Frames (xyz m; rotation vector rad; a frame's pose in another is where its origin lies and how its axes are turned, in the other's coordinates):
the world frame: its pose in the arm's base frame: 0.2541 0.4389 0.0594 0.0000 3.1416 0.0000
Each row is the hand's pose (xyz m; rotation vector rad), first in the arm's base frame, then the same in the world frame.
Working: the arm's base frame: its pose in the world frame: 0.2541 -0.4389 0.0594 0.0000 3.1416 0.0000

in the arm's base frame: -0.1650 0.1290 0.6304 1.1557 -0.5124 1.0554
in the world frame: 0.4191 -0.3099 -0.5710 1.2944 1.8718 -1.4174
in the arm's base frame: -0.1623 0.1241 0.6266 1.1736 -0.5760 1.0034
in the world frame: 0.4164 -0.3148 -0.5672 1.2125 1.8433 -1.4181
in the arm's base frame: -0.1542 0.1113 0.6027 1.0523 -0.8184 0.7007
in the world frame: 0.4083 -0.3276 -0.5433 0.8157 1.8706 -1.2250
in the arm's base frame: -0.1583 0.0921 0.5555 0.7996 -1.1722 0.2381
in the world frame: 0.4124 -0.3468 -0.4961 0.2596 1.7905 -0.8717
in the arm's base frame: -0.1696 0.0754 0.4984 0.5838 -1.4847 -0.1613
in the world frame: 0.4237 -0.3635 -0.4390 -0.1632 1.5703 -0.5907
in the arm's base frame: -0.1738 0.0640 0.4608 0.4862 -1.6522 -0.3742
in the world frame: 0.4279 -0.3749 -0.4014 -0.3616 1.4045 -0.4699
